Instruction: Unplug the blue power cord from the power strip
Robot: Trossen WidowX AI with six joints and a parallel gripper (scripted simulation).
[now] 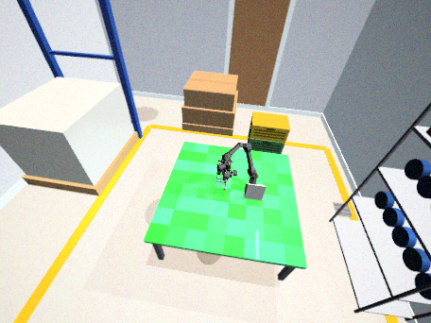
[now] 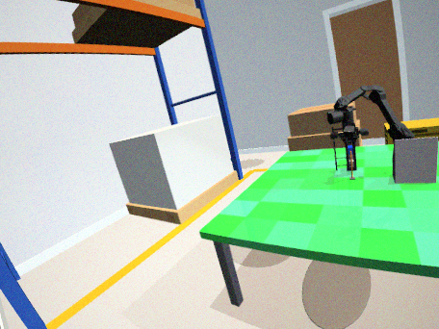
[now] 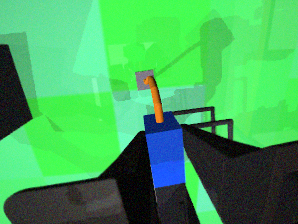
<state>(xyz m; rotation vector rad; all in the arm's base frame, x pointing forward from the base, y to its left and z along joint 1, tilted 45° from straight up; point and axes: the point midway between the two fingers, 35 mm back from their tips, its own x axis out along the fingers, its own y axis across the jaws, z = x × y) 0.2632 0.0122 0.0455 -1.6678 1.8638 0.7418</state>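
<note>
The blue plug is 4 cm to the right of my gripper tip.
</note>
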